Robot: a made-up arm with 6 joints.
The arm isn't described. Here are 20 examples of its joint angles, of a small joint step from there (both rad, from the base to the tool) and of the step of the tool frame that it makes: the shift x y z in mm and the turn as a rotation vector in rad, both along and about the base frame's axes.
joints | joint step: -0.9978 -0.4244 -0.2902 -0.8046 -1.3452 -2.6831 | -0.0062 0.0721 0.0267 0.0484 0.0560 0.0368
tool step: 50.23 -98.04 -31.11 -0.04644 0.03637 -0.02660
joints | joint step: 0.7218 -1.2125 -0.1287 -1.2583 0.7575 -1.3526 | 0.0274 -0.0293 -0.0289 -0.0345 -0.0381 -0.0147
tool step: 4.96 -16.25 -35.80 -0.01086 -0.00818 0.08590
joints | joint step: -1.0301 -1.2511 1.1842 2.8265 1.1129 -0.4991 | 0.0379 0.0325 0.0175 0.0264 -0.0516 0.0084
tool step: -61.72 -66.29 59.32 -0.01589 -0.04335 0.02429
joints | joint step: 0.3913 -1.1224 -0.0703 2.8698 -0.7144 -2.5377 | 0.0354 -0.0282 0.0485 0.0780 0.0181 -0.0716
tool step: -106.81 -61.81 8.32 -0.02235 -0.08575 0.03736
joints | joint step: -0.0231 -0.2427 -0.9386 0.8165 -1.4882 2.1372 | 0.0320 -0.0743 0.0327 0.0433 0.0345 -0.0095
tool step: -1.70 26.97 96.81 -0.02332 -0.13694 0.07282
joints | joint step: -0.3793 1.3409 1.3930 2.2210 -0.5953 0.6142 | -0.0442 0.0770 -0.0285 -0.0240 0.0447 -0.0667
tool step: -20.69 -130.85 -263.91 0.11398 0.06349 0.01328
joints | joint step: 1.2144 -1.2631 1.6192 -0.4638 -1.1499 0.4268 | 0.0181 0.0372 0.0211 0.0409 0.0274 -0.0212
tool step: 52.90 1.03 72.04 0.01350 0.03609 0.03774
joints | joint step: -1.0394 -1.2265 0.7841 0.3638 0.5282 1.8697 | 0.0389 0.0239 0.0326 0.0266 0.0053 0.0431
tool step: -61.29 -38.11 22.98 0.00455 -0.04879 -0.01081
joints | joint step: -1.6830 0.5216 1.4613 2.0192 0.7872 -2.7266 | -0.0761 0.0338 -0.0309 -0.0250 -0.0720 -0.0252
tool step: -152.22 -99.15 -71.78 0.03675 -0.09043 -0.08651
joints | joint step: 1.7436 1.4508 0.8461 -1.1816 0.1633 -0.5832 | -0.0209 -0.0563 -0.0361 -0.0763 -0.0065 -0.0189
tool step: 60.64 13.00 101.59 0.00714 0.08494 -0.06817
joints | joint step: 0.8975 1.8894 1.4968 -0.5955 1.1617 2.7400 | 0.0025 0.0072 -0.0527 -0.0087 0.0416 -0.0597
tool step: -21.02 -18.92 -89.92 0.02783 0.02593 0.00985
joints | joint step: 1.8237 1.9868 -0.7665 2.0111 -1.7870 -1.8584 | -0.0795 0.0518 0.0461 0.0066 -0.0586 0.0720
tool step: 20.22 -34.64 -53.39 -0.03392 -0.04956 -0.00677
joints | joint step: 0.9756 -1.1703 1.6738 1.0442 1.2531 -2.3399 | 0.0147 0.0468 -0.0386 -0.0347 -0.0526 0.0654
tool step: 56.81 15.46 174.08 -0.04221 0.04465 0.09137
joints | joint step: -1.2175 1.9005 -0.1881 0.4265 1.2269 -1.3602 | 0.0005 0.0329 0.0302 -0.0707 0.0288 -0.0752
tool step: -9.70 8.49 -40.49 0.00978 -0.01721 -0.12008
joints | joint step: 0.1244 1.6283 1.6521 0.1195 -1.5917 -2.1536 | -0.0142 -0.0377 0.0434 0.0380 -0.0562 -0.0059
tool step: -6.22 -46.76 160.75 -0.03400 -0.03043 -0.03023
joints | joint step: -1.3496 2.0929 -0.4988 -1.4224 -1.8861 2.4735 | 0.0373 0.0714 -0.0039 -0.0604 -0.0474 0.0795
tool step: -20.74 105.56 -2.32 -0.00530 0.04836 -0.05396
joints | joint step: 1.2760 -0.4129 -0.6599 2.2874 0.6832 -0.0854 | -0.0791 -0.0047 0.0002 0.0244 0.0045 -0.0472
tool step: 81.94 -30.56 3.01 -0.01671 0.01404 -0.09809
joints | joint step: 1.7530 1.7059 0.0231 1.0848 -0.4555 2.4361 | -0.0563 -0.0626 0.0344 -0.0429 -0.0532 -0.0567
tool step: 64.08 163.39 85.86 0.10296 -0.04992 -0.14545
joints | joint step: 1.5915 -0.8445 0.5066 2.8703 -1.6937 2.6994 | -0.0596 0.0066 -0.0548 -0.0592 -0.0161 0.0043
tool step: -35.85 90.42 -3.54 -0.04705 0.02380 -0.00388
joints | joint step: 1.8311 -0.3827 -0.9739 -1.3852 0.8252 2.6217 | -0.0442 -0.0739 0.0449 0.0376 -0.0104 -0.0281
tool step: 45.48 -17.04 123.23 0.13497 0.02391 -0.02240
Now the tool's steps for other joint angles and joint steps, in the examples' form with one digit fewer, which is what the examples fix.
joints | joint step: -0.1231 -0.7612 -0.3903 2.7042 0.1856 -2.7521 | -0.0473 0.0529 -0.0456 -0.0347 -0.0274 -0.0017
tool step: 100.4 -46.2 -88.2 0.0488 0.0676 -0.0474
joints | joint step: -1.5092 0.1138 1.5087 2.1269 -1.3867 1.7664 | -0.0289 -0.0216 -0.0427 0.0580 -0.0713 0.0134
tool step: -12.7 11.4 -5.6 -0.0047 -0.0548 -0.1002
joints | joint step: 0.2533 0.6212 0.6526 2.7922 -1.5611 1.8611 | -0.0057 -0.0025 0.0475 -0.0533 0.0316 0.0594
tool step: -8.8 -21.7 66.7 0.0521 0.0146 -0.0463
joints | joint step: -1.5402 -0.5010 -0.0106 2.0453 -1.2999 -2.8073 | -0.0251 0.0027 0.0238 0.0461 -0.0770 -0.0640
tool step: -20.4 28.0 28.7 -0.1127 0.0072 -0.0734
